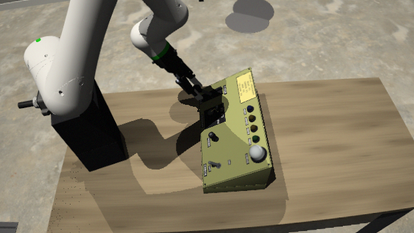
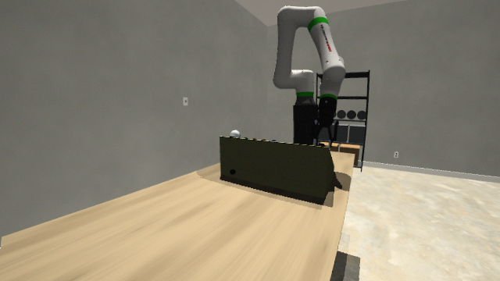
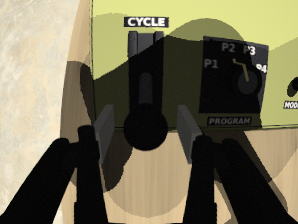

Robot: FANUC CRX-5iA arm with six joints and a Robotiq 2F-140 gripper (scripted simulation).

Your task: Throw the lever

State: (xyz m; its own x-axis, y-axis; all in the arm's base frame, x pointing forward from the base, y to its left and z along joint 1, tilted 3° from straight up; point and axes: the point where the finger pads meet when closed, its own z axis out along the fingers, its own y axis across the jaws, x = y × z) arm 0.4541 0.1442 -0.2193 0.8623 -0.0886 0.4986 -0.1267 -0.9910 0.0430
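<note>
The lever is 30 mm ahead of my hand and 20 mm below it. From my hand the other things lie so: olive console: 70 mm ahead, 190 mm to the right, 50 mm below; then toggle switch: 10 mm ahead, 360 mm to the right, 30 mm below; then rotary selector: 60 mm ahead, 120 mm to the right, 30 mm below.
</note>
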